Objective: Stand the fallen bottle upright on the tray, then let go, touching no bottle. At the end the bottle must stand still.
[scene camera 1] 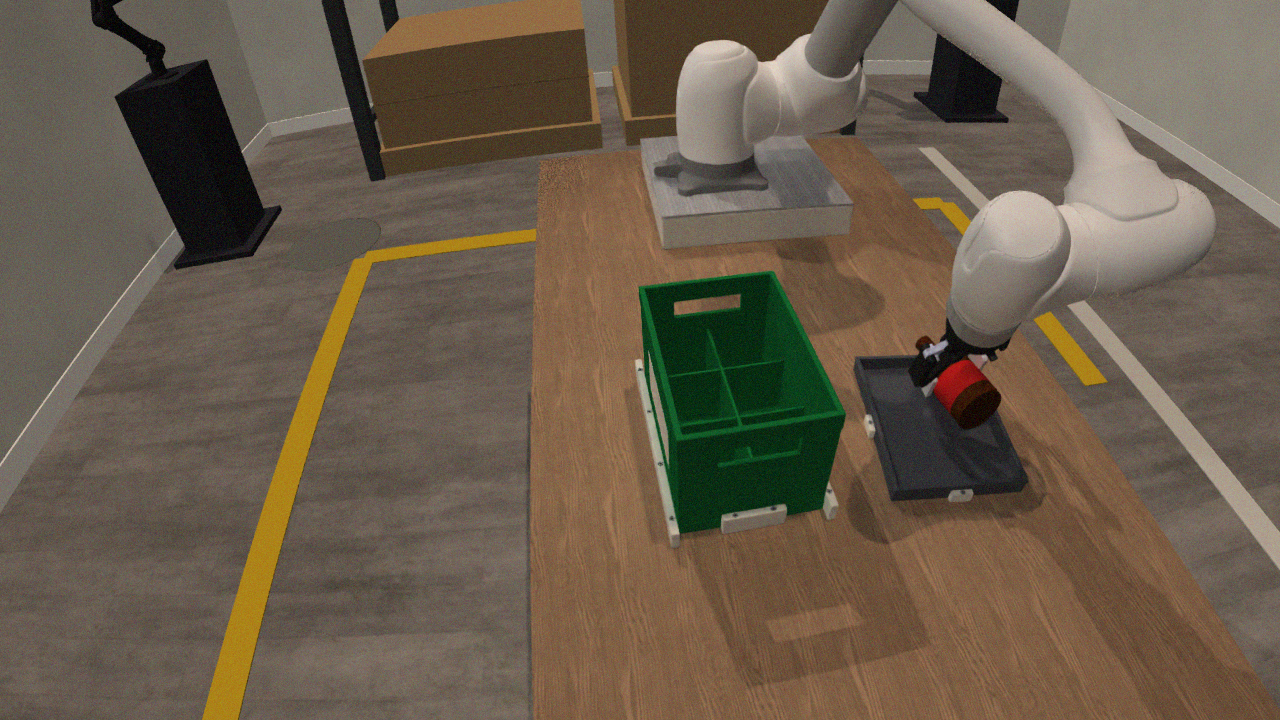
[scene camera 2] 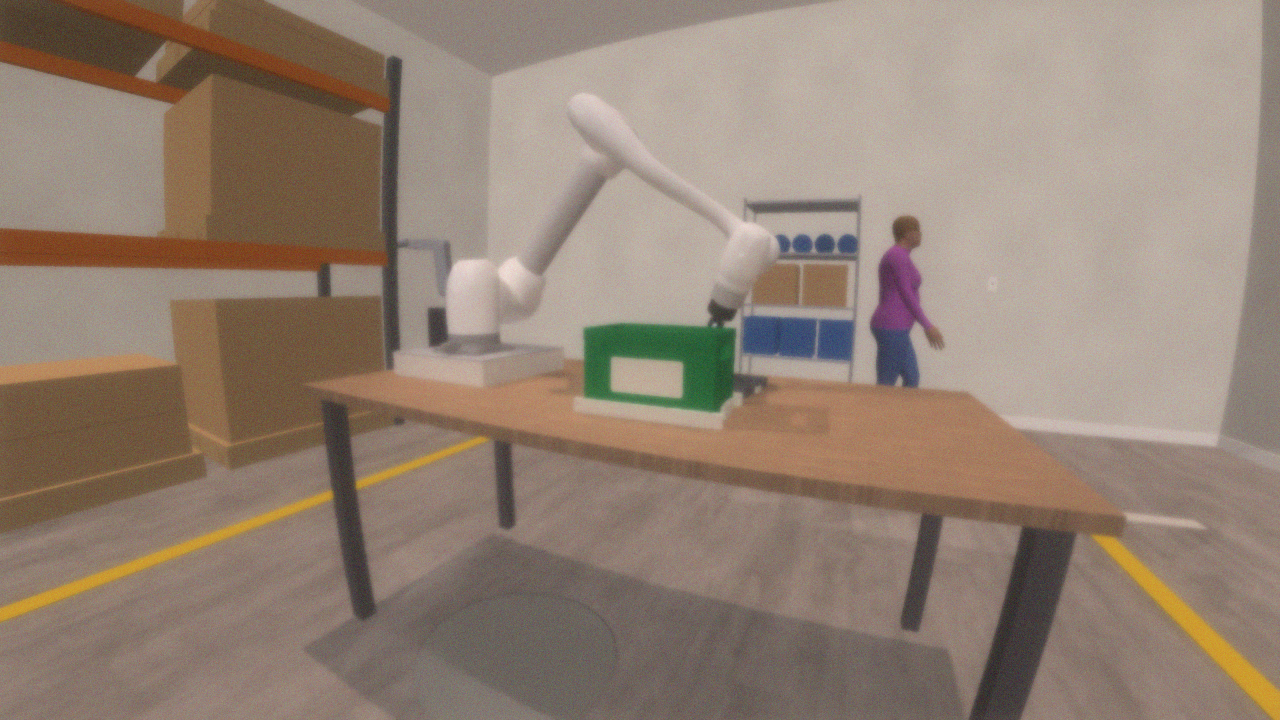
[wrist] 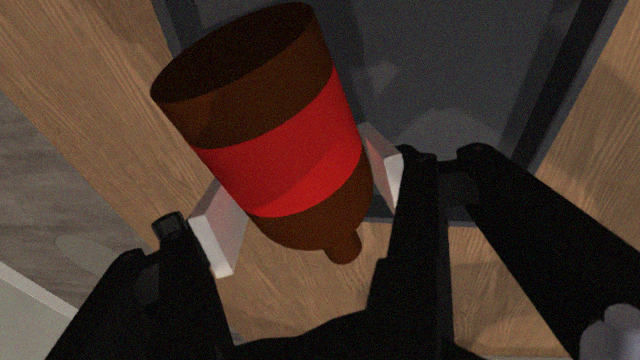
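Observation:
The brown bottle with a red label is on its side over the dark tray. Its base faces scene camera 1 and its neck points toward the tray's far edge, on the robot's side. My gripper is shut on the bottle, with one pale pad against each side of the body near the label's shoulder end. In the scene camera 2 view the gripper is behind the crate and the bottle is hidden. Whether the bottle touches the tray is not clear.
A green crate with dividers stands left of the tray in the scene camera 1 view, held by pale brackets. The robot's base block is at the table's far end. A person is in the background.

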